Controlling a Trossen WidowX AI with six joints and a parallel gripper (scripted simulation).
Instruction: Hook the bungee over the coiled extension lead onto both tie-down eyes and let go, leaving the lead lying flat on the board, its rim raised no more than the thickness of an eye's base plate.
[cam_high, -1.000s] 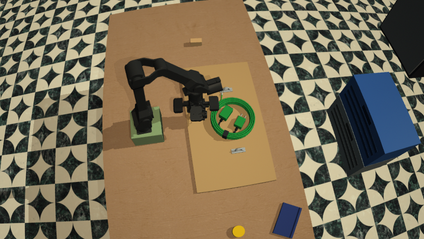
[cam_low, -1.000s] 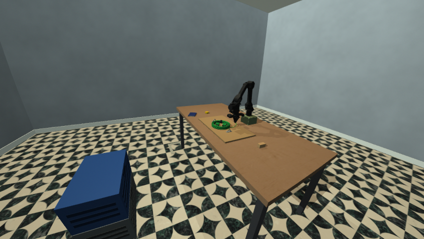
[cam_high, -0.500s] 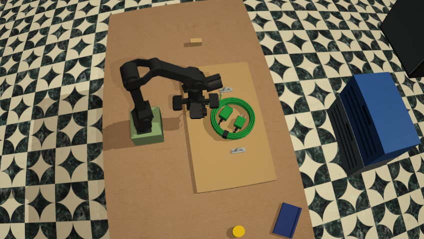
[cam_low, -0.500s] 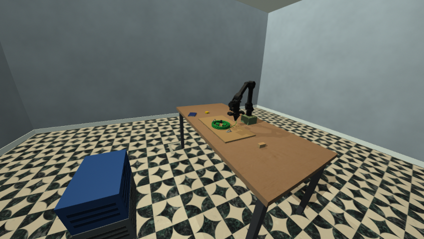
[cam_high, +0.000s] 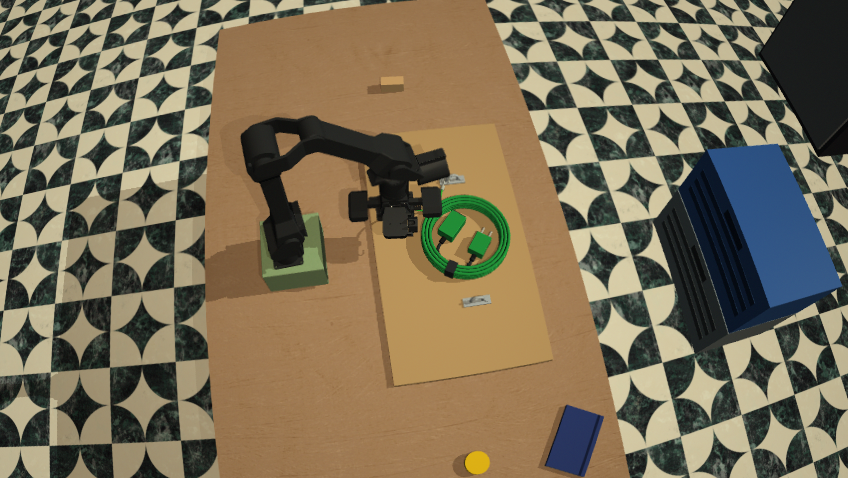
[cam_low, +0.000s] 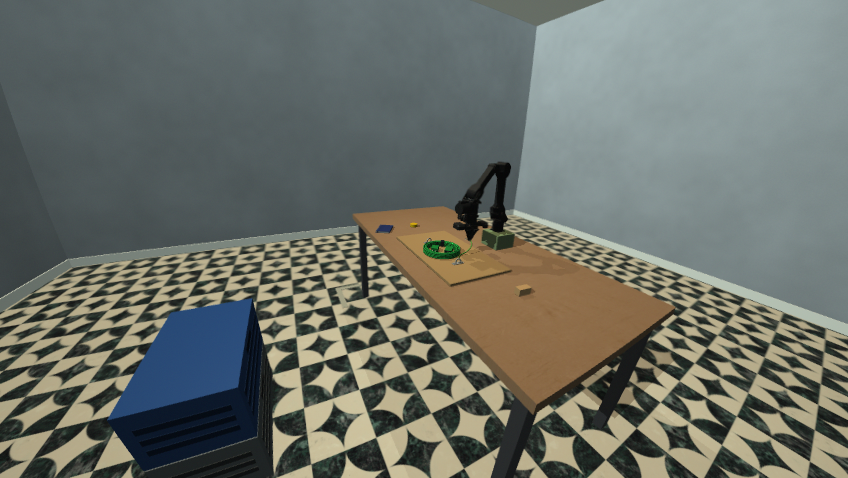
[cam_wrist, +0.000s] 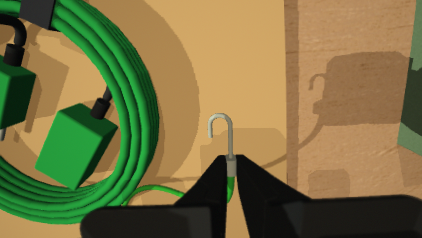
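The board lies 12 cm ahead of my hand, 10 cm below it and 4 cm to the right of it. Also, from my hand: small wooden block 44 cm to the left, 9 cm below, 8 cm ahead; then yellow disc 53 cm to the right, 9 cm below, 5 cm ahead.
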